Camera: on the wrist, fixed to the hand. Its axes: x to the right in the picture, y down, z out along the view.
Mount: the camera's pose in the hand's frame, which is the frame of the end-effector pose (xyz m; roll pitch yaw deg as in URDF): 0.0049 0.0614 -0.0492 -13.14 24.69 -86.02
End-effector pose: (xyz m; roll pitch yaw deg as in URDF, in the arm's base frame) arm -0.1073 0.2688 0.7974 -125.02 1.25 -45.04
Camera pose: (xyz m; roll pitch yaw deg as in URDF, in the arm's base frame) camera -0.1576 0.2123 0.7752 -169.64 -78.63 19.58
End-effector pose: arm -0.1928 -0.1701 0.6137 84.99 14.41 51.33
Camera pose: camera -0.2234 -0.1214 0.6676 -164.53 67.75 168.47
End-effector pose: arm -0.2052 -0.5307 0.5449 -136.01 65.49 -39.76
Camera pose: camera -0.2588 -0.5880 0.5374 -113.97 -19.17 -17.22
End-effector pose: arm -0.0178 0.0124 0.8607 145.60 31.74 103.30
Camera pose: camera -0.0056 0.0603 0.9221 -163.19 10.11 -164.69
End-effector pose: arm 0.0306 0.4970 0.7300 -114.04 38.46 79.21
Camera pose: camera 0.0958 0.4657 0.6987 -103.98 -47.92 78.16
